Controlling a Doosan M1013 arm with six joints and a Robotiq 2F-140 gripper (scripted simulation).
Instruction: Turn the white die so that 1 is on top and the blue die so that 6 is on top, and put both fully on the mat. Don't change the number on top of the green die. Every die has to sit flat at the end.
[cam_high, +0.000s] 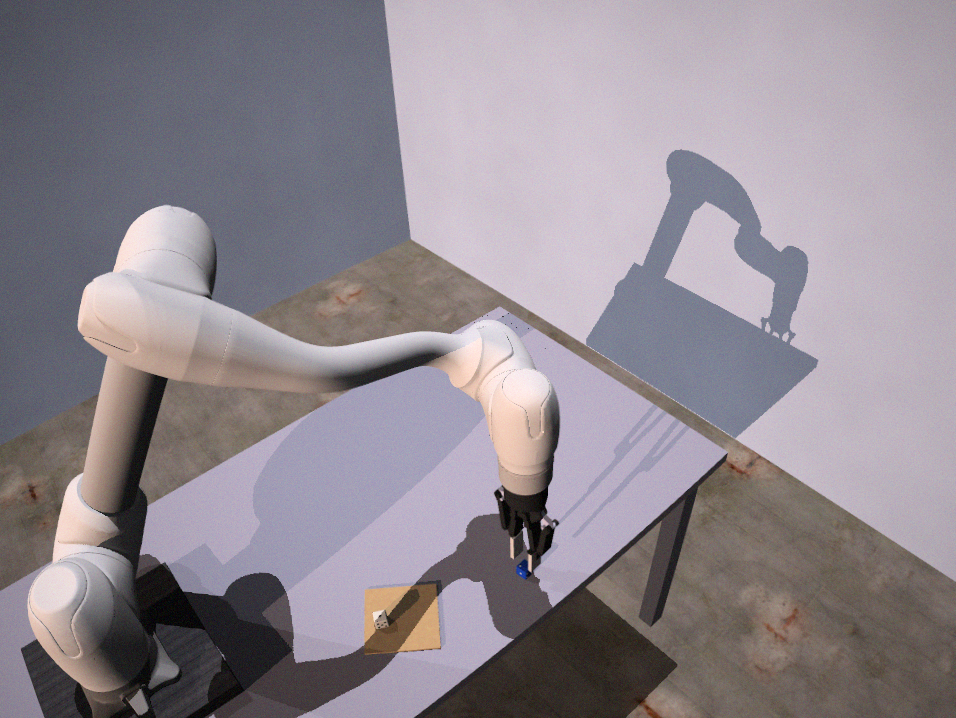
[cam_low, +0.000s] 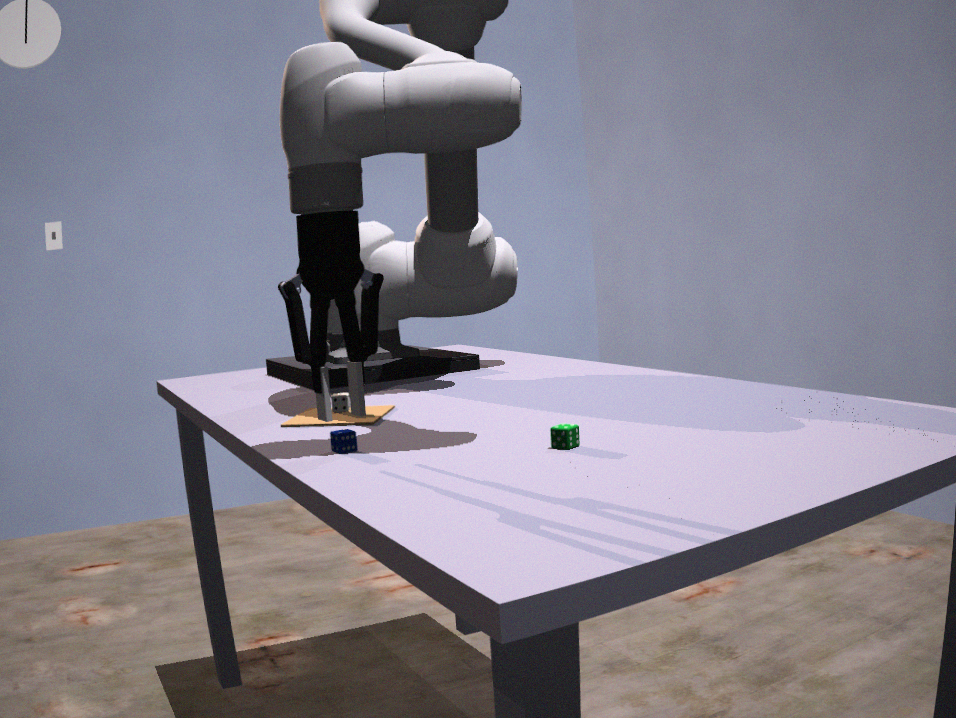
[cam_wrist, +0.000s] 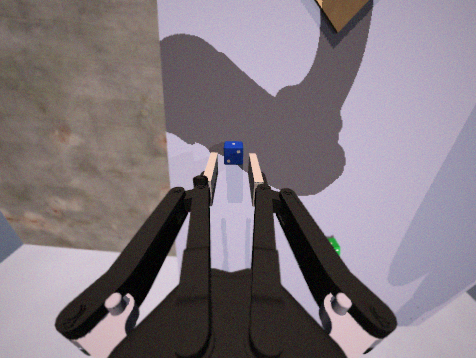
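The blue die lies 6 cm below my hand. Also, from my hand: green die: 17 cm ahead, 20 cm to the left, 6 cm below; then white die: 28 cm behind, 10 cm to the left, 6 cm below; then tan mat: 24 cm behind, 8 cm to the left, 7 cm below.
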